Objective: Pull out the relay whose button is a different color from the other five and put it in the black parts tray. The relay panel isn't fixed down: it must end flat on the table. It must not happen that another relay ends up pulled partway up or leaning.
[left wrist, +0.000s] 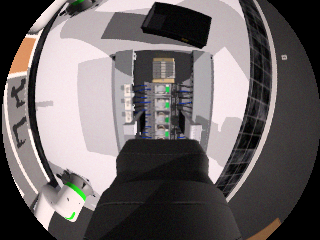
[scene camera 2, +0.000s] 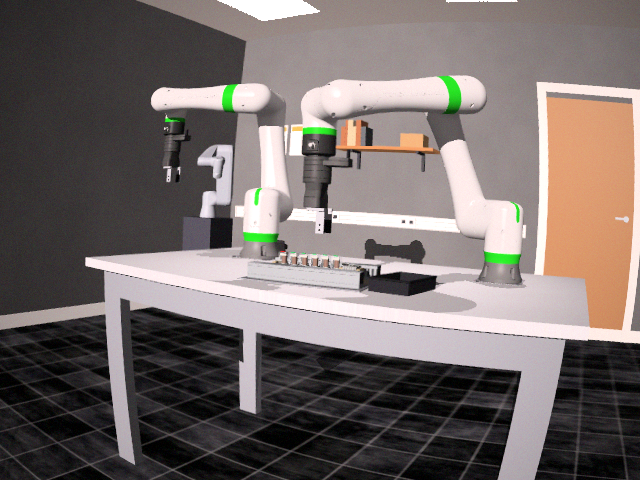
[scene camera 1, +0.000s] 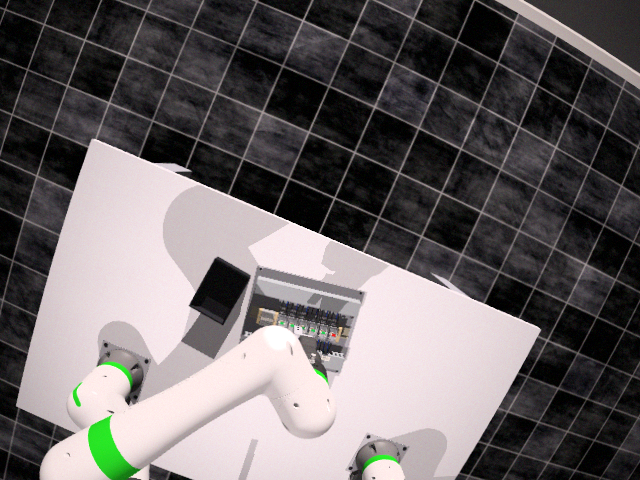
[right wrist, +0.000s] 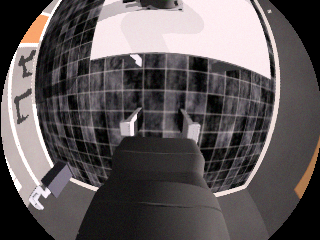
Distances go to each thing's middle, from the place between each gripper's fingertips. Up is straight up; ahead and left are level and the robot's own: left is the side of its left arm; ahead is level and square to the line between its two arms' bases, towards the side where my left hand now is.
Labels:
Right now the grey relay panel [scene camera 1: 345, 302] is 120 mm below my left hand [scene camera 2: 323, 233] and 10 mm to the right of it. Also, from my left hand: black parts tray [scene camera 1: 220, 287]: 240 mm to the left, 120 mm below, 10 mm ahead.
Right now my right hand is 380 mm short of the grey relay panel, 890 mm to the right of it and 260 mm above it. Also, from my right hand: black parts tray (390 mm ahead, 1140 mm to the left, 270 mm below).

